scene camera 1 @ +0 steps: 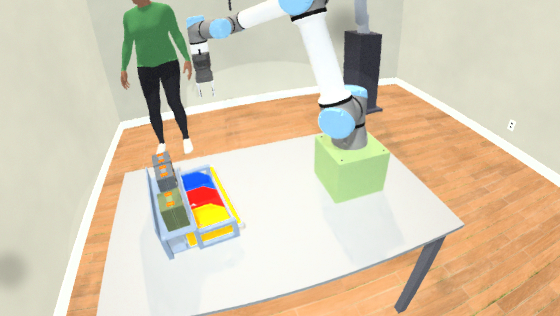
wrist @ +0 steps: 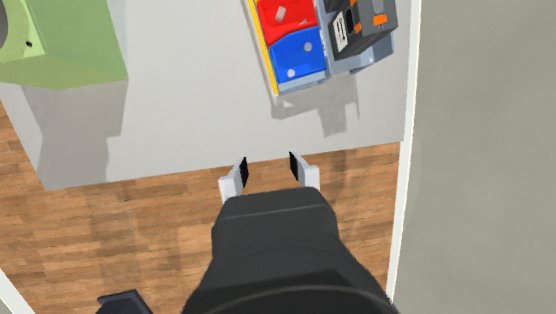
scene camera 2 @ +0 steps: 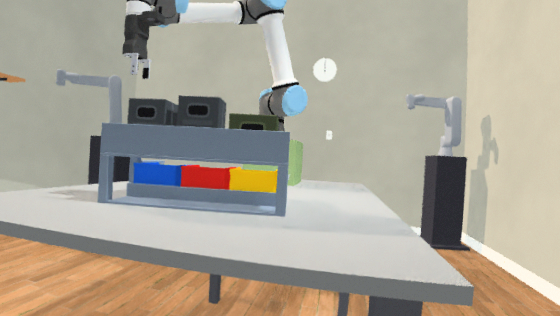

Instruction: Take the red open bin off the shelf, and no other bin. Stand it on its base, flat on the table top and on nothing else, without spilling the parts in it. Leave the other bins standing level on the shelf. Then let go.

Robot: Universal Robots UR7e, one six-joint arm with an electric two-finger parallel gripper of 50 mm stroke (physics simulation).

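Frame: origin at the arm's base, x ahead, y left, z up, level; millimetres.
Seen in the pictures: gripper, between the fingertips: (scene camera 1: 207, 96) (wrist: 268, 163) (scene camera 2: 140, 76); arm's base, origin of its link: (scene camera 1: 349, 140).
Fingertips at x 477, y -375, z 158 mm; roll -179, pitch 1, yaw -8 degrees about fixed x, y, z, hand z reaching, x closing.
Offsets run from my fingertips to a thing's middle. "*": to the spot under its first point. Level surfaces: height alone.
The red open bin {149 mm ahead, 309 mm left, 304 mm down} (scene camera 1: 203, 198) (scene camera 2: 205, 177) (wrist: 288, 20) sits on the shelf {* 322 mm ahead, 326 mm left, 217 mm down} (scene camera 2: 195, 143) between the blue bin {157 mm ahead, 197 mm left, 304 mm down} (scene camera 1: 197, 180) (scene camera 2: 157, 173) (wrist: 300, 56) and the yellow bin {145 mm ahead, 421 mm left, 304 mm down} (scene camera 1: 210, 215) (scene camera 2: 253, 180). Small parts show inside the red bin in the wrist view, where its far part is cut off. My gripper (scene camera 1: 206, 95) (scene camera 2: 140, 75) (wrist: 268, 163) is open and empty. It points down, high above the table's far edge, beyond the blue bin's end of the shelf and apart from all the bins.
Dark grey boxes {243 mm ahead, 308 mm left, 179 mm down} (scene camera 1: 164, 172) (scene camera 2: 201, 112) (wrist: 367, 27) and an olive green box {242 mm ahead, 427 mm left, 197 mm down} (scene camera 1: 173, 209) (scene camera 2: 254, 121) stand on the shelf's upper level. A yellow strip {46 mm ahead, 304 mm left, 287 mm down} (scene camera 1: 226, 194) (wrist: 263, 47) runs along the shelf's front. The green robot base block (scene camera 1: 351, 170) (wrist: 82, 40) stands on the table {347 mm down} (scene camera 1: 280, 240).
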